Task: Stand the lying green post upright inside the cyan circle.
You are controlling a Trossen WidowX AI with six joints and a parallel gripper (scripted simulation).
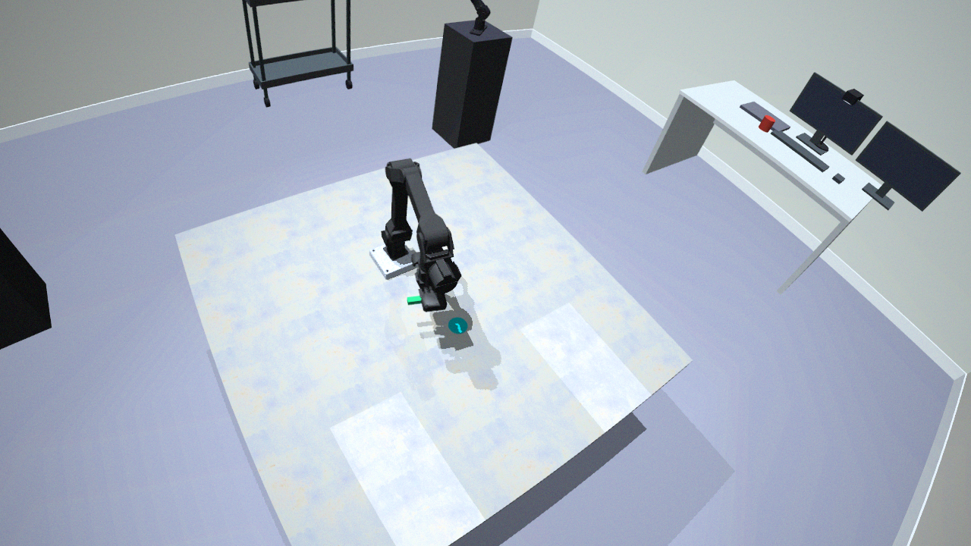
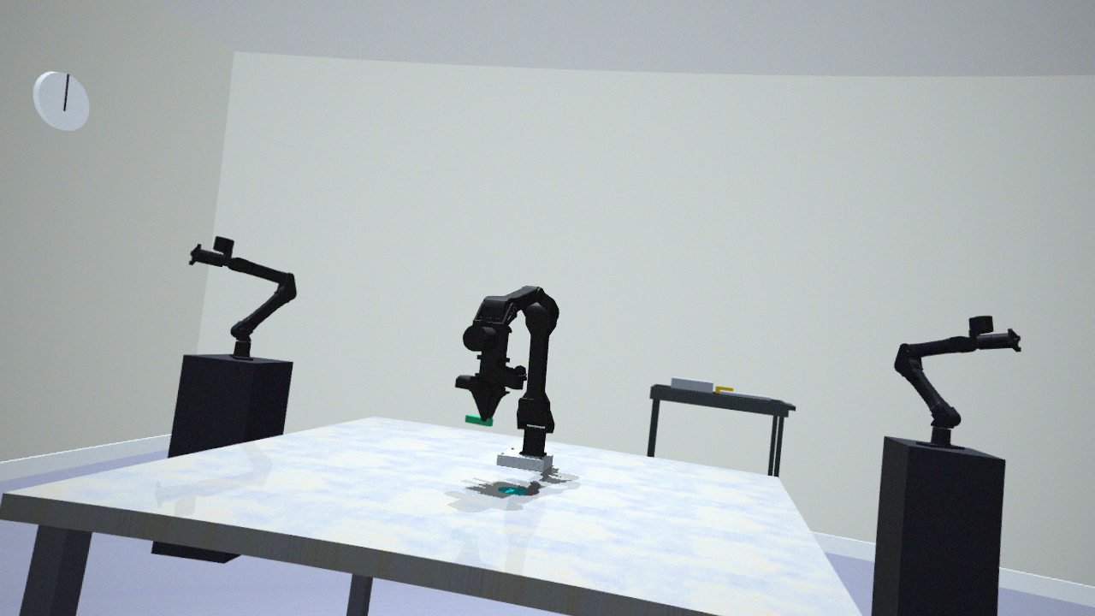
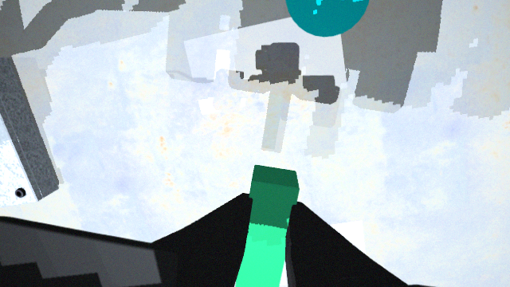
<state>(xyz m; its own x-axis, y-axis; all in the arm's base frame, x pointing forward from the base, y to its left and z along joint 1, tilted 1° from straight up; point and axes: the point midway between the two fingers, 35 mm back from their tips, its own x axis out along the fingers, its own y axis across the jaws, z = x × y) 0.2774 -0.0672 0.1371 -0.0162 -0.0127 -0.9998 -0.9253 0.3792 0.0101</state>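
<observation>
Now: the cyan circle 6 cm ahead of my gripper tip, 9 cm to the left of it and 13 cm below it. Also, from my gripper tip: green post 1 cm behind, 2 cm to the right.
</observation>
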